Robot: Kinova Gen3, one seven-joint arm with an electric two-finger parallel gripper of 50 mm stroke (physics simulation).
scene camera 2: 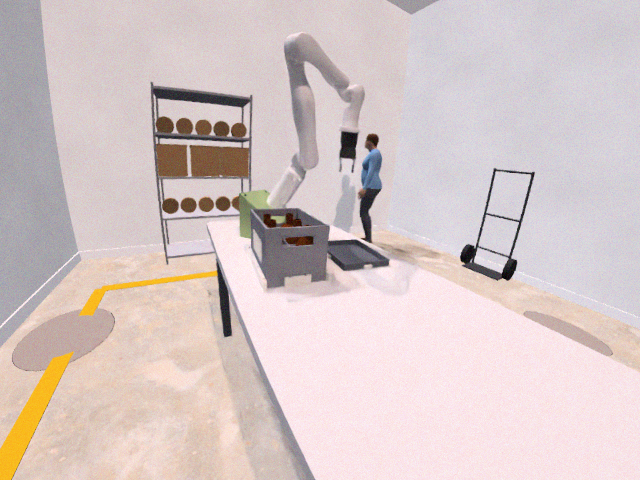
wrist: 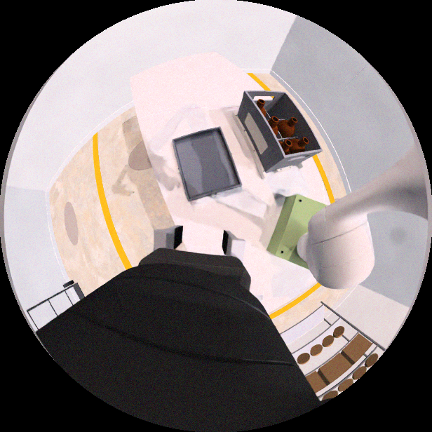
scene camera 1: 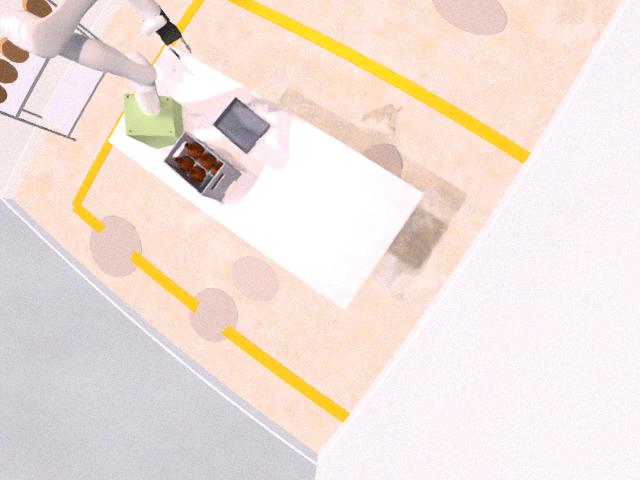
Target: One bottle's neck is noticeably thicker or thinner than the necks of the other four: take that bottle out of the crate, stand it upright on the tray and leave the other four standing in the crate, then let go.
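Frame: origin at the arm's base, x left, y back, z up, level; centimetres.
Seen in the pictures: gripper, fingertip midpoint: (scene camera 2: 346, 172) (scene camera 1: 184, 54); arm's base at its link origin: (scene camera 2: 275, 205) (scene camera 1: 150, 107).
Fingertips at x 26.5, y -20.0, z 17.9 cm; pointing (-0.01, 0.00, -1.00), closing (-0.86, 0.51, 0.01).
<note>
Pixels of each thing's top centre, then the offset from my fingertips to it. "spot": a spot on its surface instead.
- grey crate at its top centre: (scene camera 2: 285, 216) (scene camera 1: 192, 162) dx -36.6, dy -20.9, dz -14.2 cm
- dark grey tray at a spot on its surface: (scene camera 2: 357, 255) (scene camera 1: 246, 124) spot: dx -6.1, dy -22.1, dz -31.2 cm
A grey crate (scene camera 1: 212, 184) (scene camera 2: 295, 260) (wrist: 253, 131) stands on the white table, with several brown bottles (scene camera 1: 196, 173) (scene camera 2: 299, 240) (wrist: 287, 127) upright in it. Their necks show in the wrist view, but they are too small to tell which neck differs in thickness. A dark grey tray (scene camera 1: 241, 125) (scene camera 2: 357, 255) (wrist: 206, 165) lies flat on the table beside the crate and holds no bottle. My gripper (scene camera 1: 185, 54) (scene camera 2: 346, 168) (wrist: 202, 236) is open and empty, pointing down, high above the table's end, apart from both crate and tray.
The green arm base (scene camera 1: 154, 121) (scene camera 2: 253, 206) (wrist: 291, 230) stands close to the crate. A person (scene camera 2: 371, 173) in a blue top stands behind the gripper in scene camera 2. A shelf rack (scene camera 2: 201, 95) is at the wall, and a hand truck (scene camera 2: 513, 171) stands at the right.
</note>
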